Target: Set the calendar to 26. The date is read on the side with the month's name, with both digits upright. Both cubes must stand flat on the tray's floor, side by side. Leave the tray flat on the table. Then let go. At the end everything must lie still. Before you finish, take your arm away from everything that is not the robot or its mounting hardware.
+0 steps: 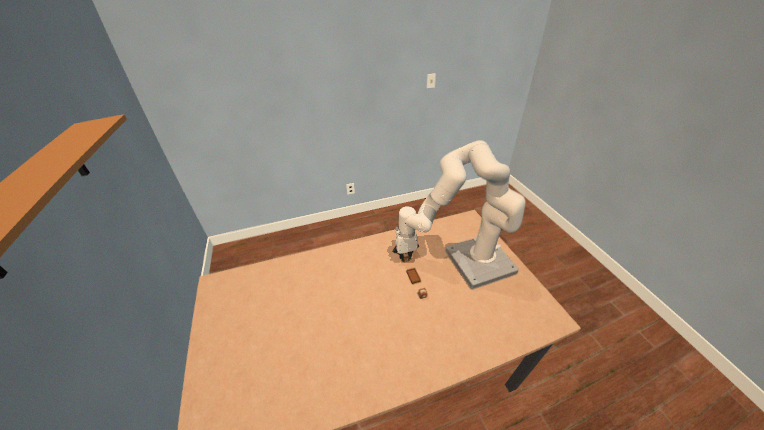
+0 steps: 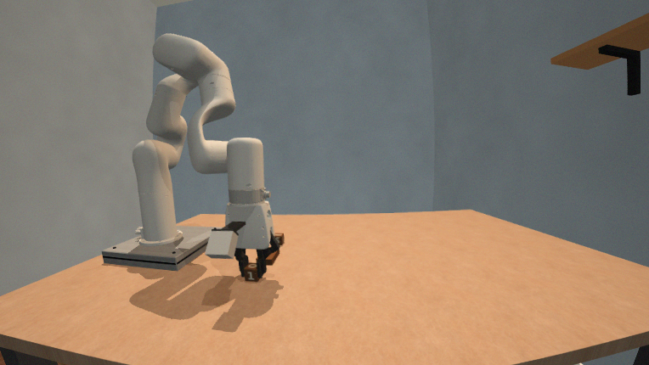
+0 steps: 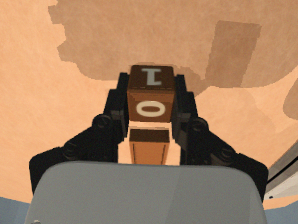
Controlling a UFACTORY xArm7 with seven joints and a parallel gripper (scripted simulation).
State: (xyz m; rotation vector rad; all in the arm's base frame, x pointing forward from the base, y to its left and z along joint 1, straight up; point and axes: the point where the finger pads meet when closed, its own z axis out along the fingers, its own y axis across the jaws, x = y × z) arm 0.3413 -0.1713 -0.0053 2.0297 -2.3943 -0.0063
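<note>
Right now my hand is 10 mm above the brown cube. Round my hand: brown tray: 110 mm to the left, 20 mm below, 20 mm ahead.
</note>
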